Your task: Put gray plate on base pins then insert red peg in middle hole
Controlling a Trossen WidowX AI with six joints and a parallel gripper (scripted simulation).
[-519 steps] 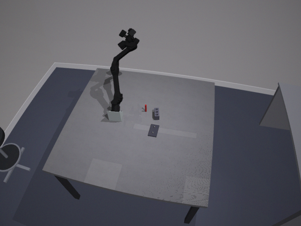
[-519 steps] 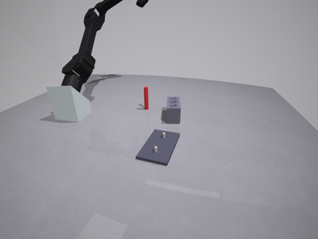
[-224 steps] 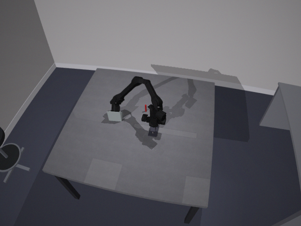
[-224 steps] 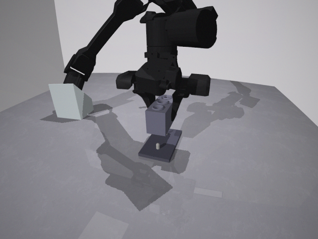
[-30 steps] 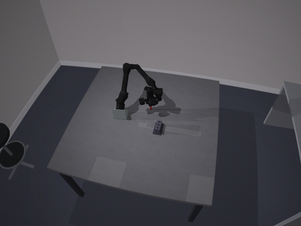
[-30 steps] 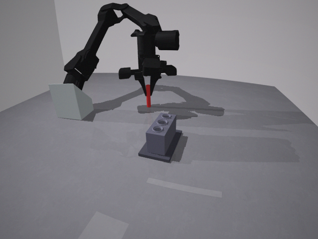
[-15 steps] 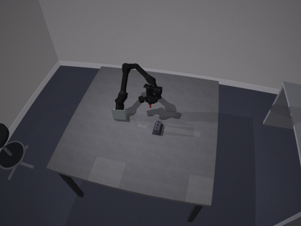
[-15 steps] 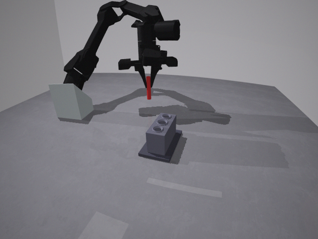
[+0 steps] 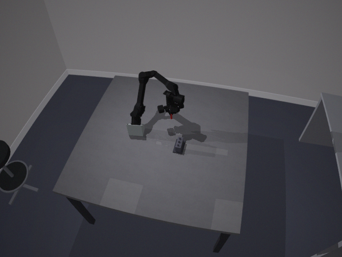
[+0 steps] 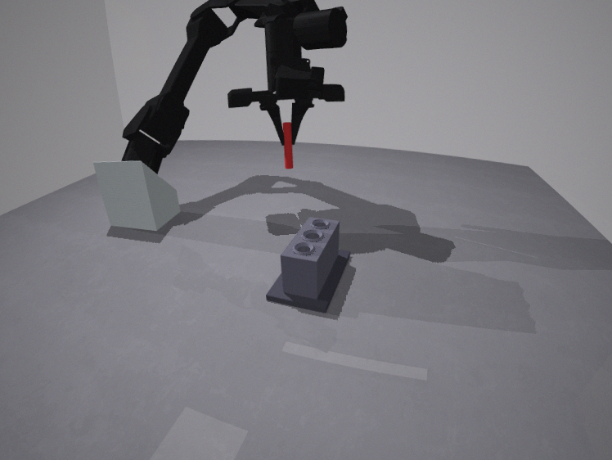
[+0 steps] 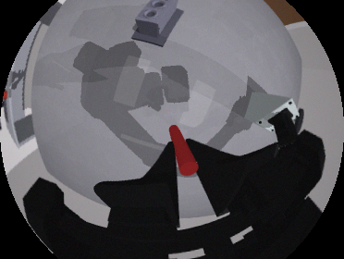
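Right now the gray plate is 210 mm to the right of my gripper tip, 70 mm below it and 70 mm ahead of it. From my gripper tip the other things lie so: red peg: right at my gripper tip; dark base: 210 mm to the right, 110 mm below, 70 mm ahead.
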